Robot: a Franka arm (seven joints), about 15 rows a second.
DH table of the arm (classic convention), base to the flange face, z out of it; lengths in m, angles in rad. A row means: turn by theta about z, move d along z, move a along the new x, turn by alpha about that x. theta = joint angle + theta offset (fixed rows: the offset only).
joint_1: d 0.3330; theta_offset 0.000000; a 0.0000; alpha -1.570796
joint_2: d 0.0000; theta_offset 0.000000; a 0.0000; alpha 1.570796
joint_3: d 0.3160; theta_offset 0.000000; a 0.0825; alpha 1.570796
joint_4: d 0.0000; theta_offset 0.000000; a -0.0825; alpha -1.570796
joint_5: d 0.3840; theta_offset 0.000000; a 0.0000; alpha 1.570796
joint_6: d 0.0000; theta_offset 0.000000; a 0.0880; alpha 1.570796
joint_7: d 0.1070; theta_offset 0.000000; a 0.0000; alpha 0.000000
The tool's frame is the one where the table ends.
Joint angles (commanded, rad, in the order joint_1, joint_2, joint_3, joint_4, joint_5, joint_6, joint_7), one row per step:
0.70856 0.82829 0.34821 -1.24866 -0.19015 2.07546 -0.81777
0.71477 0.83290 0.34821 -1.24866 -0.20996 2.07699 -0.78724
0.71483 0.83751 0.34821 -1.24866 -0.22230 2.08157 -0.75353
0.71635 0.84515 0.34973 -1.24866 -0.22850 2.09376 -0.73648
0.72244 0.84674 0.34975 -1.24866 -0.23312 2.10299 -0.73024
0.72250 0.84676 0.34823 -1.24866 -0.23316 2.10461 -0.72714
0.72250 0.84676 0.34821 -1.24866 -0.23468 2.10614 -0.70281
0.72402 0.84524 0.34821 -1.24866 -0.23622 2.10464 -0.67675
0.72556 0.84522 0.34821 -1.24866 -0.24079 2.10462 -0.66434
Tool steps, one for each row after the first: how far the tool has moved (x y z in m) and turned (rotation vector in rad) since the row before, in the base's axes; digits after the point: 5 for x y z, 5 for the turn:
-0.00303 0.00219 -0.00331 -0.01138 -0.01063 -0.01551
0.00059 -0.00004 -0.00300 -0.00534 -0.00624 -0.02831
-0.00097 0.00179 -0.00429 0.00341 -0.00319 -0.01236
-0.00316 0.00328 -0.00032 0.00500 -0.00646 0.00149
0.00072 -0.00032 -0.00007 0.00048 -0.00132 -0.00410
0.00015 0.00009 0.00014 0.00029 -0.00011 -0.02365
-0.00090 0.00055 0.00097 -0.00134 0.00032 -0.02368
-0.00077 0.00056 0.00000 -0.00202 -0.00271 -0.00875

